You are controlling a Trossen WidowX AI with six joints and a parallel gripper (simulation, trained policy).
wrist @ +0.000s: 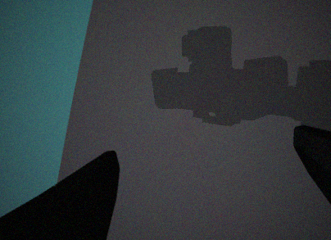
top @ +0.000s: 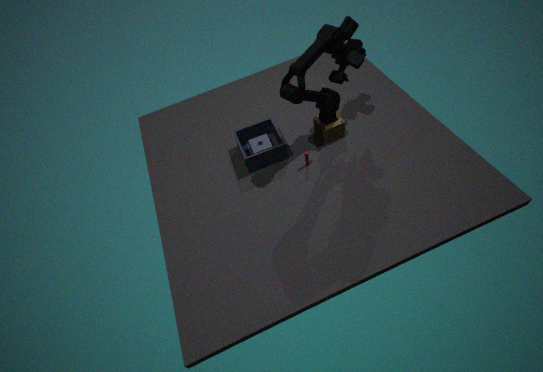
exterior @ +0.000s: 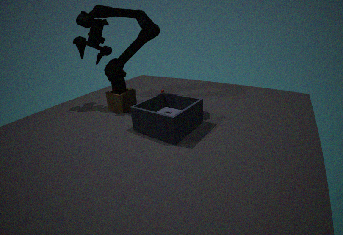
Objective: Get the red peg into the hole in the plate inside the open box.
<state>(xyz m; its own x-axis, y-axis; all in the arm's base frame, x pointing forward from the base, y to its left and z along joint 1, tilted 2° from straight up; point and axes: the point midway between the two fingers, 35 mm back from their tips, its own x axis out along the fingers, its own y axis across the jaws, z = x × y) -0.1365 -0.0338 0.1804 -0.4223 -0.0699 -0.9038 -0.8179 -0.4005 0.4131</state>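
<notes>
Right now the red peg is 320 mm ahead of my gripper tip, 150 mm to the left of it and 200 mm below it. The rest, counted from my gripper tip: dark box (460 mm ahead, 40 mm to the right, 220 mm below); light plate (460 mm ahead, 40 mm to the right, 200 mm below).
</notes>
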